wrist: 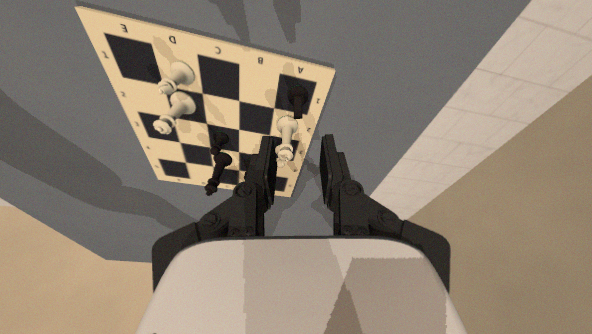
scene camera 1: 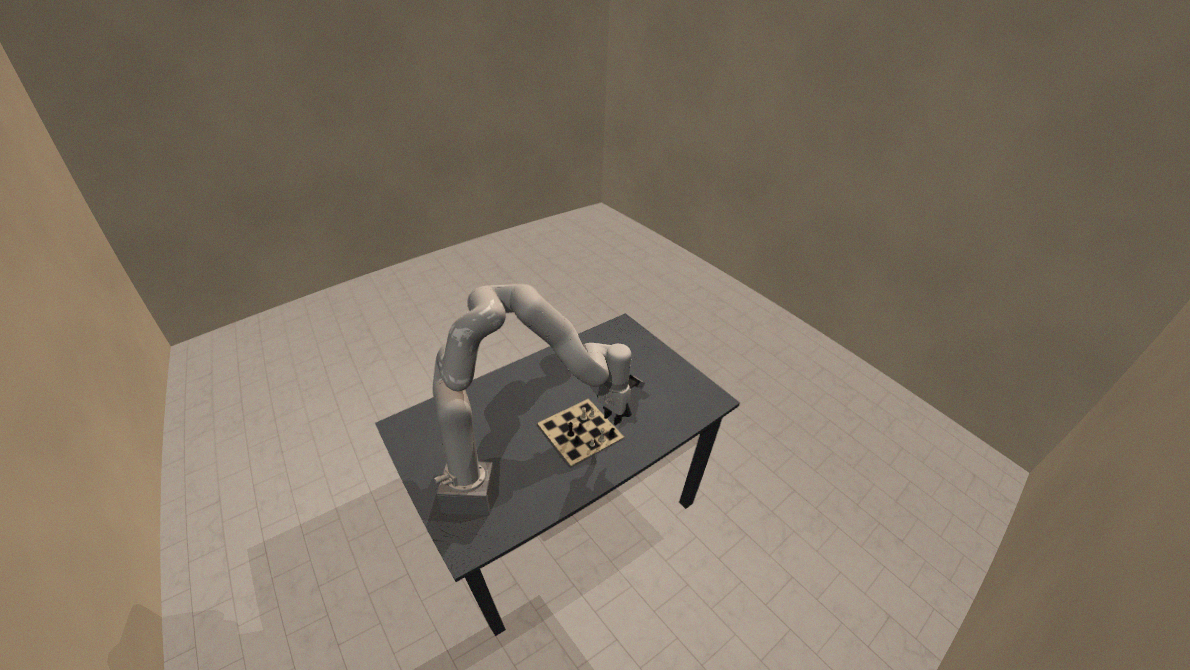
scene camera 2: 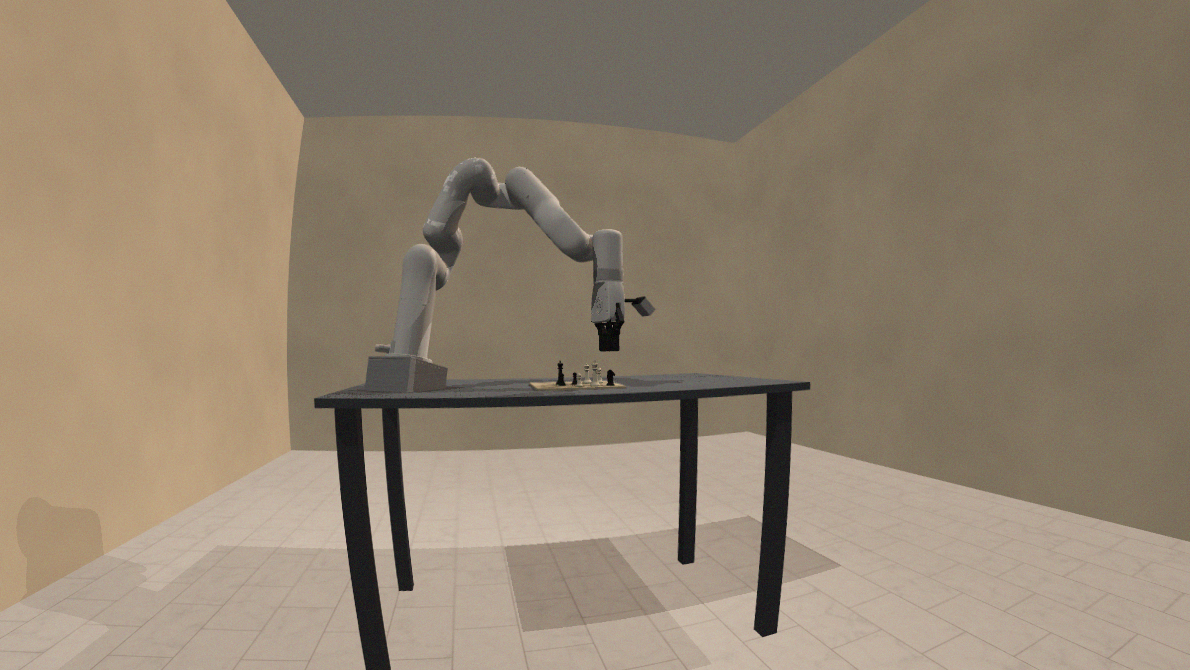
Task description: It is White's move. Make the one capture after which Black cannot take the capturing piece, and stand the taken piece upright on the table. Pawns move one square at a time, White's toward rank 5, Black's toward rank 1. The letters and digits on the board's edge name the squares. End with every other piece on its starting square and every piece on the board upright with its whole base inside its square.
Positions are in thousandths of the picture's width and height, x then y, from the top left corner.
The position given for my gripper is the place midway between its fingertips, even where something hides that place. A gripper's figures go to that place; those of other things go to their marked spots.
Labels:
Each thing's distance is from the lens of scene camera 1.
my gripper (scene camera 1: 515,626): 1.58 m
chessboard (scene camera 1: 467,638): 1.67 m

